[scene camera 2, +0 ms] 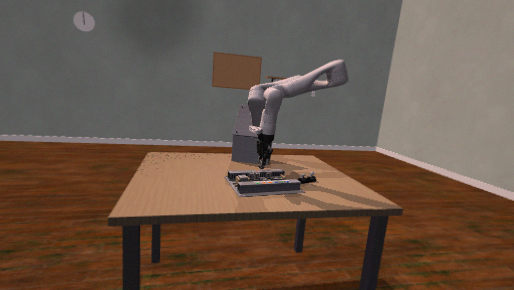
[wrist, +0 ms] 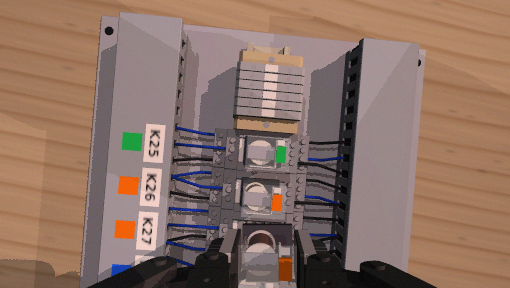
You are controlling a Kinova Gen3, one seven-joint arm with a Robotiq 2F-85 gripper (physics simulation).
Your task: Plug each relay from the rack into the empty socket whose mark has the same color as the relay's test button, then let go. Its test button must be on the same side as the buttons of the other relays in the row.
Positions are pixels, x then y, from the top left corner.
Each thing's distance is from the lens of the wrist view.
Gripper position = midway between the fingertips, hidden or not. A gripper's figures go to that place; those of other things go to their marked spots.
my gripper (wrist: 267, 247): 0.18 m
panel (wrist: 212, 54): 0.28 m
